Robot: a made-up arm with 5 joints. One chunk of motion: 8 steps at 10 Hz.
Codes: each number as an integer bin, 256 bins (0 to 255) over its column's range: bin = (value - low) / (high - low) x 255, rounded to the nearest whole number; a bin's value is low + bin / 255 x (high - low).
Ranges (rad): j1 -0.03..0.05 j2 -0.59..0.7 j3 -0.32..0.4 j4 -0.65..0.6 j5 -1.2..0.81
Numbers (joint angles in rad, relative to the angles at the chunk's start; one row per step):
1: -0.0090 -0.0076 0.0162 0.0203 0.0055
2: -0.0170 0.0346 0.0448 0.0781 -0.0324
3: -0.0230 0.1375 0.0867 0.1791 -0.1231
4: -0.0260 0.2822 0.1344 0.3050 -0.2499
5: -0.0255 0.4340 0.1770 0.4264 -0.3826
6: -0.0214 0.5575 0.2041 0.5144 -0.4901
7: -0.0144 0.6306 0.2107 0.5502 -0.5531
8: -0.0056 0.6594 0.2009 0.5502 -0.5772
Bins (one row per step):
1: 67 115 119 137 153
2: 41 123 129 149 148
3: 22 144 144 169 137
4: 13 172 161 195 121
5: 14 202 176 220 104
6: 27 227 186 238 90
7: 50 241 188 245 82
8: 78 247 184 245 79

